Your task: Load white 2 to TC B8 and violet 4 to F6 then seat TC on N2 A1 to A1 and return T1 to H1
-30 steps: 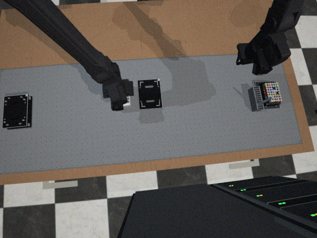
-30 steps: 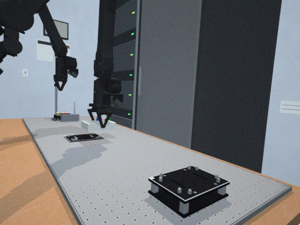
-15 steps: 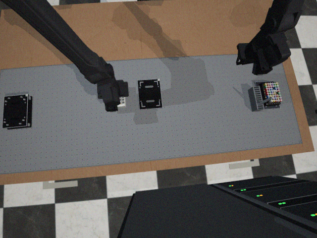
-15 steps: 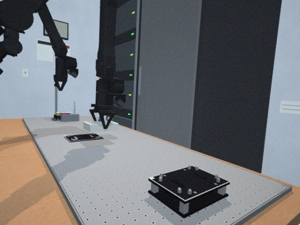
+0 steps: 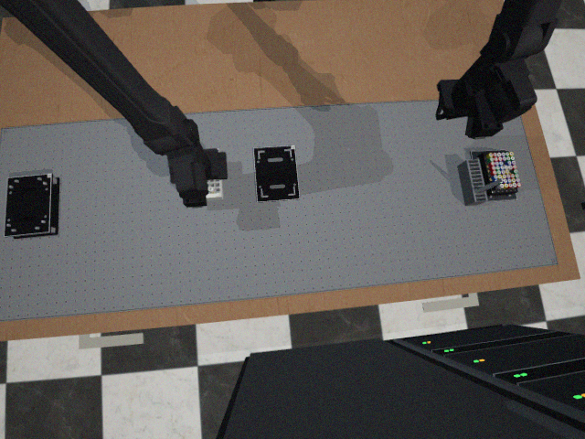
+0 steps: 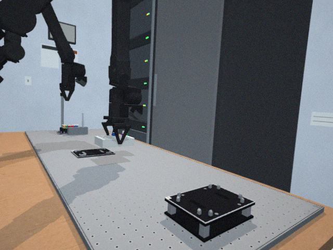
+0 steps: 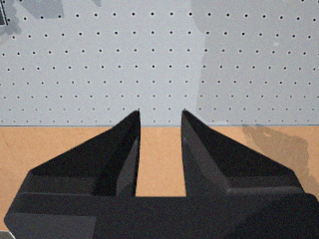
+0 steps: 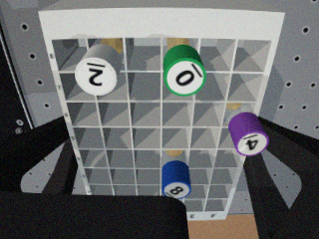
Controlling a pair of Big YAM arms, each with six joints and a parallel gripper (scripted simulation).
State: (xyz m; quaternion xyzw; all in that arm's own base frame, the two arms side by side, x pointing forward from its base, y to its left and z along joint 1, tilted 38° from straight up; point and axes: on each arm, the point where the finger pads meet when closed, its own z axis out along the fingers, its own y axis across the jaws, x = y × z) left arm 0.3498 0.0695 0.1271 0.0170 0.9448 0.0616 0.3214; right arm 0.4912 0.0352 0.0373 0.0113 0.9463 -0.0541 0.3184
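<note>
Now: right hand 48 cm to the left of the raised nest N2, 6 cm above it and 3 cm short of it. From my right hand the other things lie so: grey holder H1 (76 cm to the left, 8 cm below, 4 cm ahead); tube carrier TC (right at my right hand).
</note>
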